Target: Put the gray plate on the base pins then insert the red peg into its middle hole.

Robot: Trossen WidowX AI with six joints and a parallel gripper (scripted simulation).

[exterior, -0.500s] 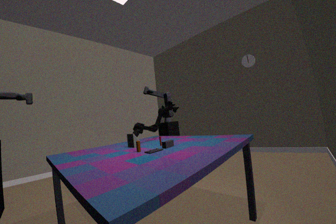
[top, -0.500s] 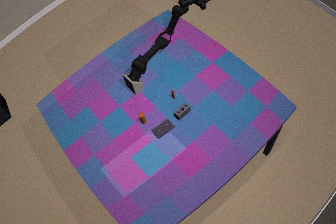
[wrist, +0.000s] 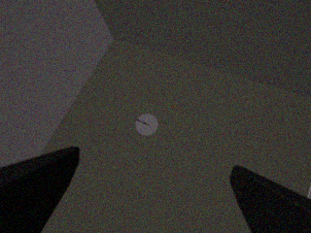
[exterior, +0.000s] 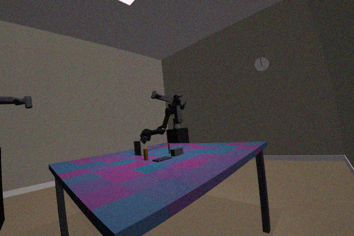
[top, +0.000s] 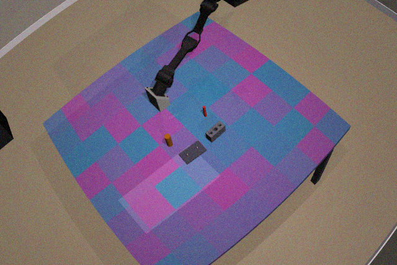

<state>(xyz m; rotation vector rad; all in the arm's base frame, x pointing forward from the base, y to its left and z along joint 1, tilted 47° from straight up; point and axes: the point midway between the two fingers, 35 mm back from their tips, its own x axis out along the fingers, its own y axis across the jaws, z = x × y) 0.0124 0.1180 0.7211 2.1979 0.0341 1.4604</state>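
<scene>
The gray plate is 35 cm ahead of my gripper tip, 53 cm to the right of it and 48 cm below it. Round my gripper tip: red peg 23 cm ahead, 50 cm to the right, 48 cm below; orange cylinder 25 cm ahead, 74 cm to the right, 48 cm below; dark base 36 cm ahead, 68 cm to the right, 51 cm below.
</scene>
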